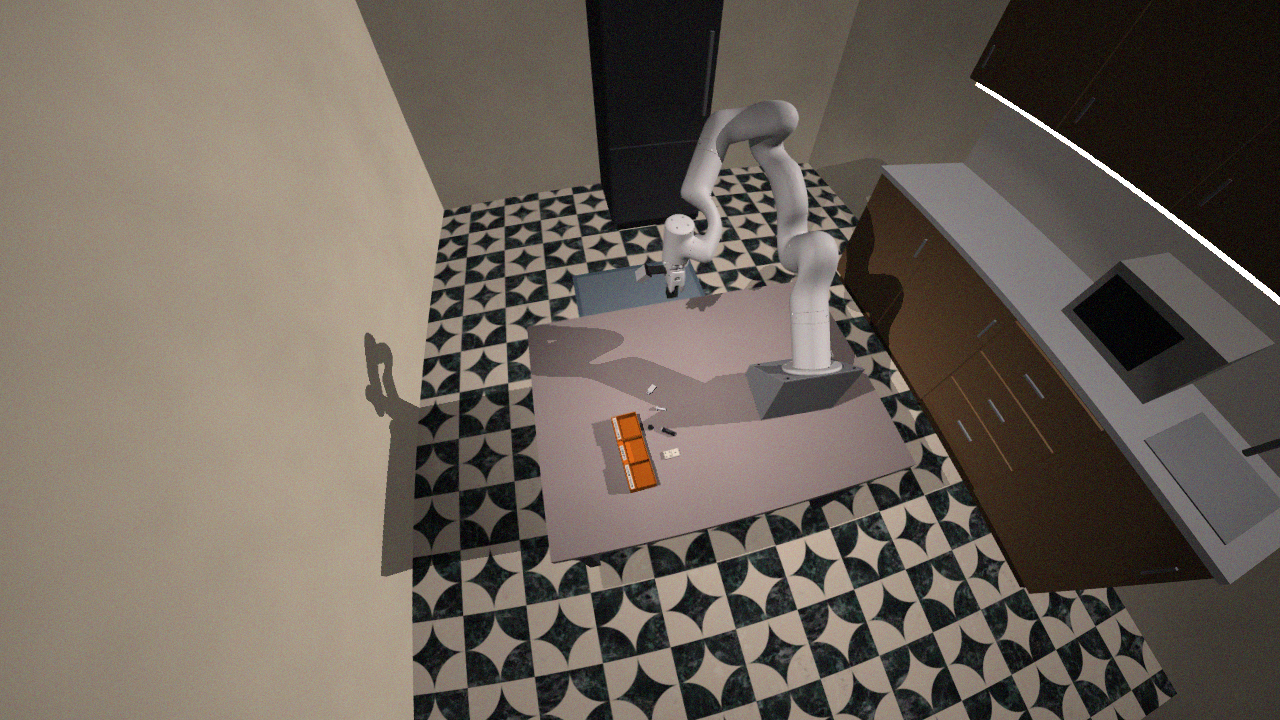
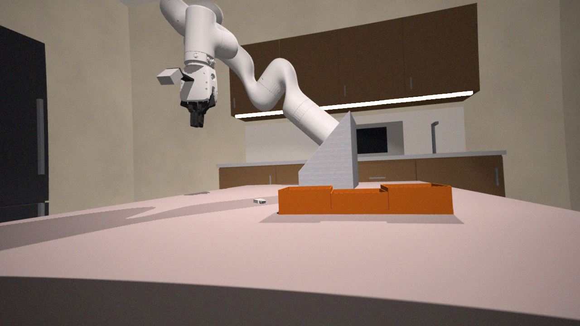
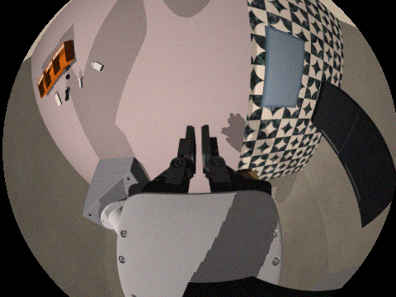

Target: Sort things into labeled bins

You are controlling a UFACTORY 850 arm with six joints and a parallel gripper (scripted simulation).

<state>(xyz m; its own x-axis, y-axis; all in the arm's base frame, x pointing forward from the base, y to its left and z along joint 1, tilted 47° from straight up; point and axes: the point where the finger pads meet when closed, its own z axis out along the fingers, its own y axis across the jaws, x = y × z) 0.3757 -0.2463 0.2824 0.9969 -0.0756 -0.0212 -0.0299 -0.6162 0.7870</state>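
Right now my hand is 45 cm to the right of the joined orange bins, 23 cm short of it and 21 cm above it. From my hand the other things lie so: silver bolt 31 cm to the left, 23 cm below, 11 cm ahead; black nut 38 cm to the left, 23 cm below, 16 cm ahead; white USB stick 24 cm to the left, 23 cm below, 12 cm ahead.
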